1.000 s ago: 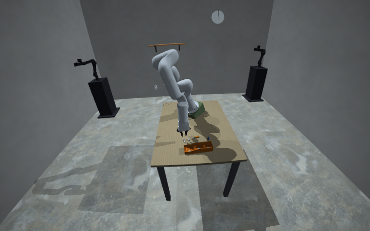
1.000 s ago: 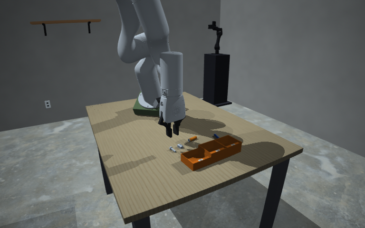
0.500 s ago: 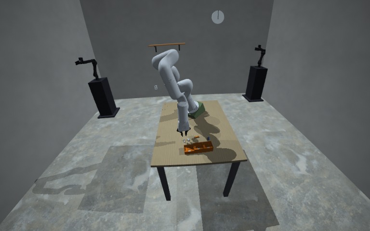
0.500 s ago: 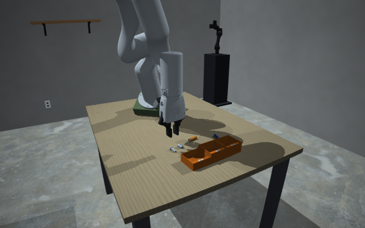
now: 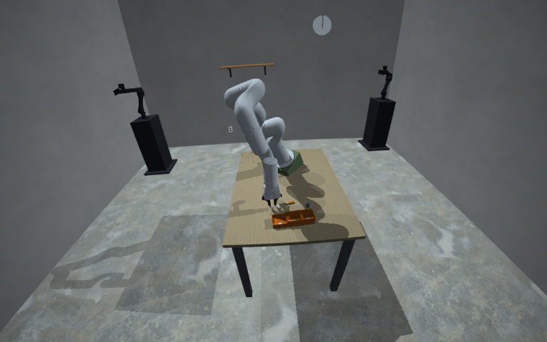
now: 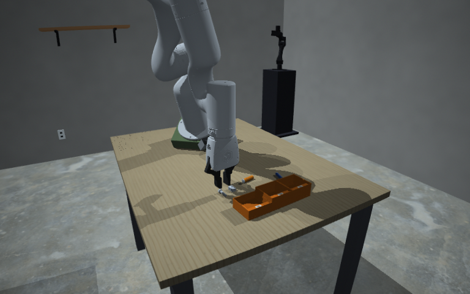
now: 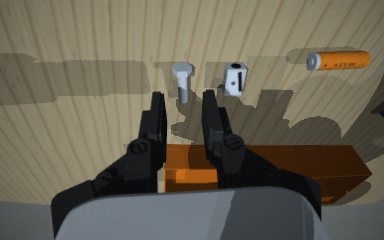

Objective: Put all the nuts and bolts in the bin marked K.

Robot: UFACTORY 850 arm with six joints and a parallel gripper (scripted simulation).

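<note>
Now: the silver bolt 10 mm behind my hand and 50 mm below it. From my hand the other things lie so: grey sharpener-like block (10 mm behind, 40 mm to the left, 50 mm below); orange cylinder (40 mm behind, 130 mm to the left, 50 mm below); orange three-compartment bin (120 mm ahead, 120 mm to the left, 30 mm below).
</note>
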